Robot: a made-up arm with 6 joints. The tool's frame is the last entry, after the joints. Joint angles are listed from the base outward.
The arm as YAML. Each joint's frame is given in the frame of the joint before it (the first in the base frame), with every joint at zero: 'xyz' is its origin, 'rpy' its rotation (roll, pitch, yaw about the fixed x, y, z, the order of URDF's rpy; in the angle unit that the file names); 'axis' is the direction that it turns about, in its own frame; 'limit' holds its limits. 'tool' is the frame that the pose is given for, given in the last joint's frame.
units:
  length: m
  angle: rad
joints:
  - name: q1
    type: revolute
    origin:
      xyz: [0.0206, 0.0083, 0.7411]
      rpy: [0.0, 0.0, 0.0]
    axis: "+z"
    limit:
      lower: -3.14
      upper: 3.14
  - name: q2
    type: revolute
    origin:
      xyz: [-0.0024, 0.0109, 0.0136]
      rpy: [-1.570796, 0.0, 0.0]
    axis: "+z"
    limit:
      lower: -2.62
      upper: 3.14
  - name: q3
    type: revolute
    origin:
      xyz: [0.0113, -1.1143, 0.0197]
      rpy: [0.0, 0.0, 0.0]
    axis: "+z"
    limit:
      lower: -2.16
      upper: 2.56
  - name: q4
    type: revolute
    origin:
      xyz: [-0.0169, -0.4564, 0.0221]
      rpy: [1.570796, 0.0, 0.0]
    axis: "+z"
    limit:
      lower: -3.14
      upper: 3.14
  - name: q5
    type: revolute
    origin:
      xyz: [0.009, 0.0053, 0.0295]
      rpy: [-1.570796, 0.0, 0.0]
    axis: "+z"
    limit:
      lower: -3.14
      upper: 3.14
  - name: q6
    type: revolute
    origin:
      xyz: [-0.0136, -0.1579, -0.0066]
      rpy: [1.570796, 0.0, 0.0]
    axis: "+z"
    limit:
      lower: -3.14
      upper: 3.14
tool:
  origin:
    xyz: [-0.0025, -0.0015, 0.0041]
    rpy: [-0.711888, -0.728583, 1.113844]
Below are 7 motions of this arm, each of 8 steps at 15 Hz.
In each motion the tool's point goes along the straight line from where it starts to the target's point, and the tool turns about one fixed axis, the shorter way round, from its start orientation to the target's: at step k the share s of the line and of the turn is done. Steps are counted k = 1, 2, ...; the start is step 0. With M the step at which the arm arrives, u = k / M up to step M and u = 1 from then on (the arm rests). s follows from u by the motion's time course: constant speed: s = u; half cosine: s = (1 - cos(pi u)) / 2; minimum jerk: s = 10 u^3 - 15 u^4 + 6 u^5.
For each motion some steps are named. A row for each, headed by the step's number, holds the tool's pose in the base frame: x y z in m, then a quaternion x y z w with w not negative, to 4 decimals.
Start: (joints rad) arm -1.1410 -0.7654 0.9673 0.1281 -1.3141 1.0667
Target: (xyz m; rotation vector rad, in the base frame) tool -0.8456 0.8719 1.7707 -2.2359 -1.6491 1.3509
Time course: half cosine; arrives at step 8
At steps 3, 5, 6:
3: -0.4664 0.8024 2.0004 -0.6170 -0.4915 0.4906 0.3702
5: -0.6763 0.8409 1.8732 -0.6874 -0.5236 0.4689 0.1830
6: -0.7653 0.8572 1.8194 -0.7088 -0.5307 0.4537 0.1009

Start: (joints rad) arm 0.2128 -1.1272 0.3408 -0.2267 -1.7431 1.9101
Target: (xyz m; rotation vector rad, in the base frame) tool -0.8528 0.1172 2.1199 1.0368 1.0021 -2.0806
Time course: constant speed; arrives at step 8
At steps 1, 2, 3, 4, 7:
1: -1.3313 -0.1723 1.5284 0.7025 0.3452 -0.5740 0.2406
2: -1.2630 -0.1309 1.6129 0.6633 0.3531 -0.6100 0.2515
3: -1.1946 -0.0896 1.6974 0.6221 0.3599 -0.6442 0.2617
4: -1.1262 -0.0482 1.7819 0.5790 0.3657 -0.6764 0.2711
7: -0.9212 0.0758 2.0354 0.4399 0.3763 -0.7604 0.2944

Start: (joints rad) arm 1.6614 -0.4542 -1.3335 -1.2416 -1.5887 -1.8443
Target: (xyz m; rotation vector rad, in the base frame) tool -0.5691 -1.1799 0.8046 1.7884 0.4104 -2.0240
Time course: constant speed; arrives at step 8
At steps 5, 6, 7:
5: -0.3904 -1.0864 1.1017 0.5788 0.0956 -0.7781 0.2243
6: -0.4500 -1.1176 1.0027 0.6002 0.1129 -0.7614 0.2176
7: -0.5095 -1.1487 0.9036 0.6209 0.1301 -0.7438 0.2106

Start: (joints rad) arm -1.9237 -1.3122 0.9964 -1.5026 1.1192 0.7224
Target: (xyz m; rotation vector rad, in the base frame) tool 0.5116 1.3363 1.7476 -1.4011 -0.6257 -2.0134
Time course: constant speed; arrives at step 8
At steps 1, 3, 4, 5, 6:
1: 0.3857 1.2411 1.6085 -0.2530 -0.4475 -0.7749 0.3678
3: 0.4217 1.2683 1.6483 -0.3364 -0.3917 -0.7803 0.3529
4: 0.4396 1.2819 1.6681 -0.3768 -0.3622 -0.7800 0.3441
5: 0.4576 1.2955 1.6880 -0.4163 -0.3318 -0.7776 0.3345
6: 0.4756 1.3091 1.7079 -0.4547 -0.3005 -0.7733 0.3239

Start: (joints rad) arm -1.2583 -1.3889 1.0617 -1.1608 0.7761 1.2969
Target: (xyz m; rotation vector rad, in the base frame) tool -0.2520 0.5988 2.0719 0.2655 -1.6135 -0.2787
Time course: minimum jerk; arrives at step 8
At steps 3, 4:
3: -0.3737 1.0344 1.6961 -0.0807 -0.6411 -0.1892 0.7393
4: -0.3360 0.8993 1.8126 -0.0190 -0.6687 -0.1699 0.7236

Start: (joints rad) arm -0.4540 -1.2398 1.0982 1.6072 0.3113 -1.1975
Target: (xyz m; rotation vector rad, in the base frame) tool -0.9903 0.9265 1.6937 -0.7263 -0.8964 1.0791
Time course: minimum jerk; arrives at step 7
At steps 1, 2, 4, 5, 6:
1: -0.9820 0.6119 1.7618 -0.2555 -0.3874 0.4054 0.7875
2: -0.9831 0.6511 1.7533 -0.2647 -0.3898 0.4158 0.7779
4: -0.9872 0.8080 1.7193 -0.3005 -0.3980 0.4561 0.7371
5: -0.9891 0.8799 1.7038 -0.3164 -0.4012 0.4739 0.7172
6: -0.9901 0.9190 1.6953 -0.3249 -0.4027 0.4834 0.7061

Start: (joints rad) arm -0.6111 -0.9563 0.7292 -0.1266 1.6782 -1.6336
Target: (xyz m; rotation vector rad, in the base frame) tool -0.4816 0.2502 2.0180 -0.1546 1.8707 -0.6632
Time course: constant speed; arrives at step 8
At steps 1, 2, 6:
1: -0.6463 0.4962 1.9252 -0.3197 0.5635 -0.2705 0.7121
2: -0.6227 0.4611 1.9384 -0.2853 0.6015 -0.2743 0.6940
6: -0.5286 0.3205 1.9915 -0.1405 0.7345 -0.2811 0.6014

